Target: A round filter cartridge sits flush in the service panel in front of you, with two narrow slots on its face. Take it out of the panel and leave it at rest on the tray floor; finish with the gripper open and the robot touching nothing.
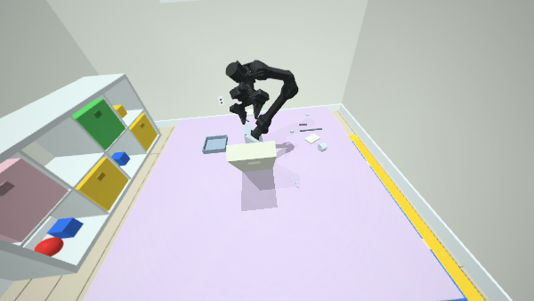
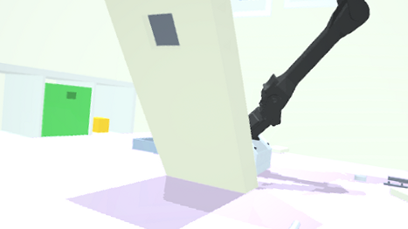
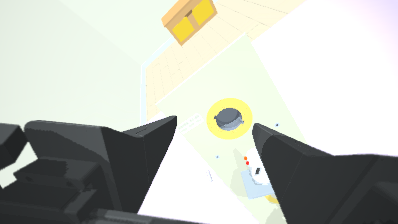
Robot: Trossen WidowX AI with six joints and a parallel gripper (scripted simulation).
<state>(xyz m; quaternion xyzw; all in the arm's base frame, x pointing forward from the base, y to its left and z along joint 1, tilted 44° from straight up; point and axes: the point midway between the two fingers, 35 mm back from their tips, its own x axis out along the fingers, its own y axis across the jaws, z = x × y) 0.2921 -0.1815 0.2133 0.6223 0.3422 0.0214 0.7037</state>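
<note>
My gripper tip is now 2 cm past the round pale cartridge and 17 cm above it. The rest, counted from my gripper tip: small peg (5 cm ahead, 21 cm to the left, 39 cm below); then blue-grey tray (33 cm behind, 30 cm to the right, 38 cm below).
</note>
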